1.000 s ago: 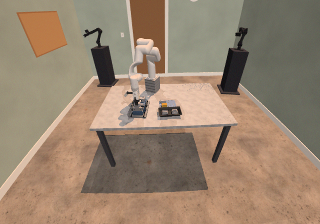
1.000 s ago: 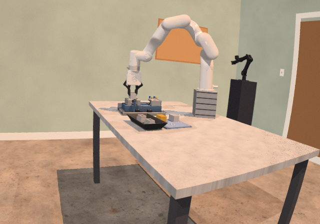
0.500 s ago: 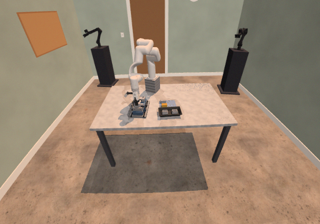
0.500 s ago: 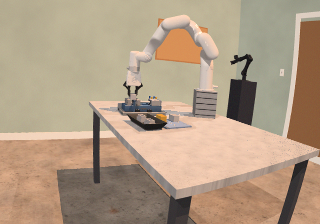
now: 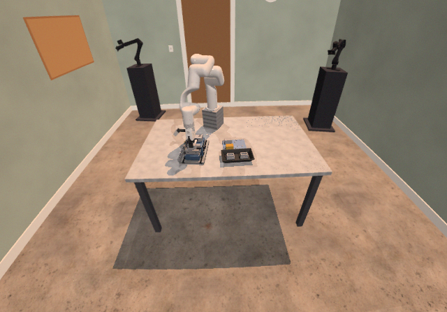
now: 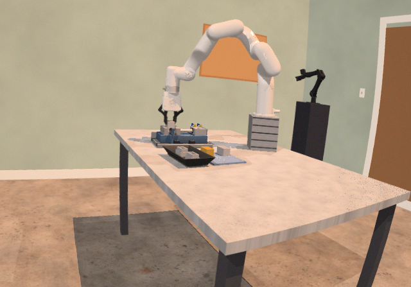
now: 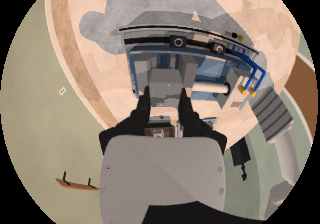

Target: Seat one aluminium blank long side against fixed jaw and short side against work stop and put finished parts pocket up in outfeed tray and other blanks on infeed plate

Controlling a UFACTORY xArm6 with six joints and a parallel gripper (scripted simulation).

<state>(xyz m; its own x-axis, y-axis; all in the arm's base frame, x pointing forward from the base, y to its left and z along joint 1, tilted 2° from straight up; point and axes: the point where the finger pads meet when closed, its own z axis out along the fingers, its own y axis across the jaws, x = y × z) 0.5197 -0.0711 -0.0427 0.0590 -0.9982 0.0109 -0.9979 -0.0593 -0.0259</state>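
Now: the blue vise 70 mm behind my hand and 90 mm below it. From my hand the other things lie so: brass blank 130 mm behind, 270 mm to the left, 100 mm below.
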